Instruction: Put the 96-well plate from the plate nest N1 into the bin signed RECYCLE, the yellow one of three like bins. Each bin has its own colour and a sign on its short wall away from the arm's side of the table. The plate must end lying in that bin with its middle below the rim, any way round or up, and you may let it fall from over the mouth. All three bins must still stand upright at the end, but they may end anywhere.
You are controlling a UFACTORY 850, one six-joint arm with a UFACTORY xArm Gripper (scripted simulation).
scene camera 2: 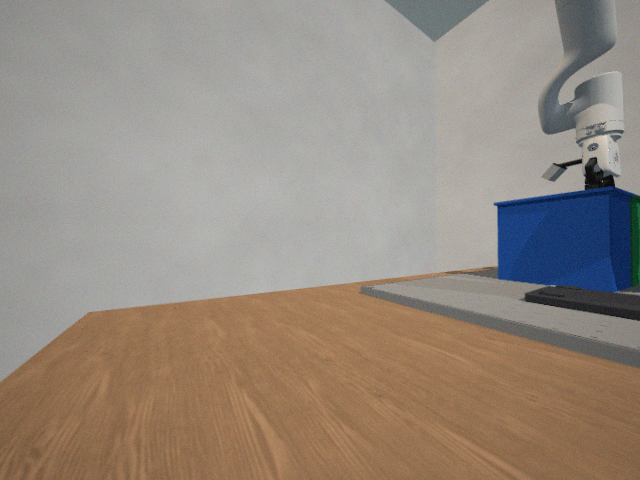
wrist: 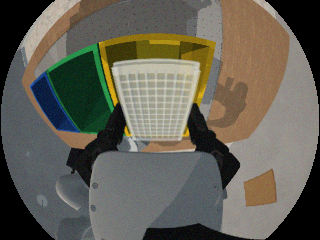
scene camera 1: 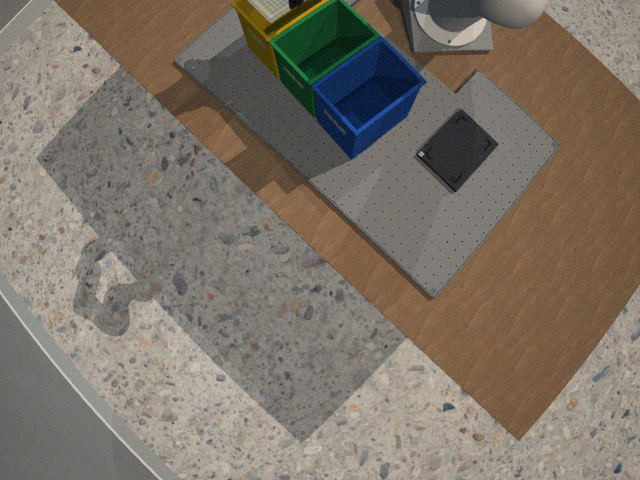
Observation:
In view: the gripper point(scene camera 2: 600, 200), a white 96-well plate point(wrist: 160, 117), a blue bin point(scene camera 2: 577, 238), a yellow bin point(wrist: 155, 45), a green bin point(wrist: 76, 83) and a black plate nest point(scene camera 1: 459, 148).
The blue bin also shows in the wrist view point(wrist: 47, 100) and in scene camera 1 point(scene camera 1: 373, 79). The gripper also shows in the wrist view point(wrist: 156, 111).

